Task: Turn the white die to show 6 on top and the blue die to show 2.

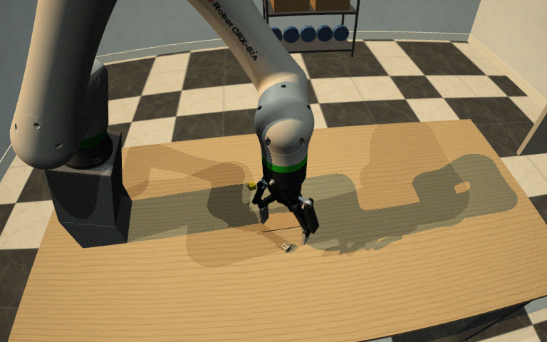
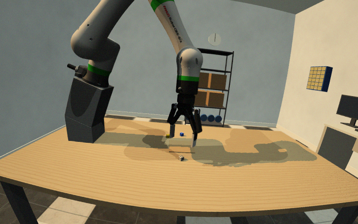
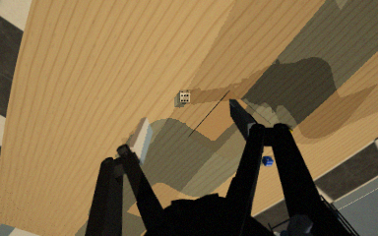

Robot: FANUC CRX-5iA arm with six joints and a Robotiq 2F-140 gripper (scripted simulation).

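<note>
Right now my hand is 100 mm above the white die. The rest, counted from my hand: blue die (290 mm to the left, 100 mm below, 10 mm ahead); tan mat (140 mm to the left, 110 mm below, 10 mm ahead); yellow die (240 mm to the left, 100 mm below, 80 mm behind).
</note>
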